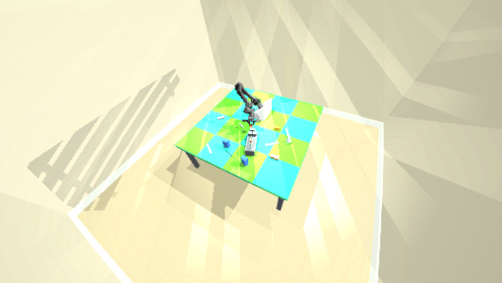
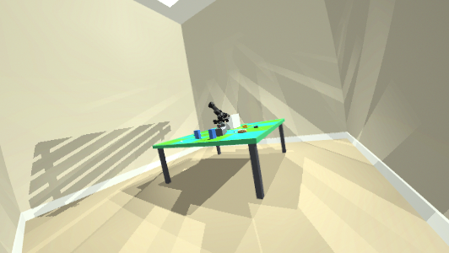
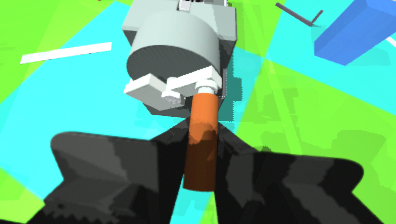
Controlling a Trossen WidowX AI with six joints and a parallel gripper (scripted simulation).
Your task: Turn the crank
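My gripper tip is 16 cm short of the red pointer and 9 cm to the right of it. From my gripper tip the other things lie so: orange piece 23 cm to the left, 18 cm behind, 6 cm below; then crank handle 3 cm above, 2 cm behind, 1 cm to the right; then black L-shaped key 33 cm ahead, 8 cm to the right, 7 cm below.
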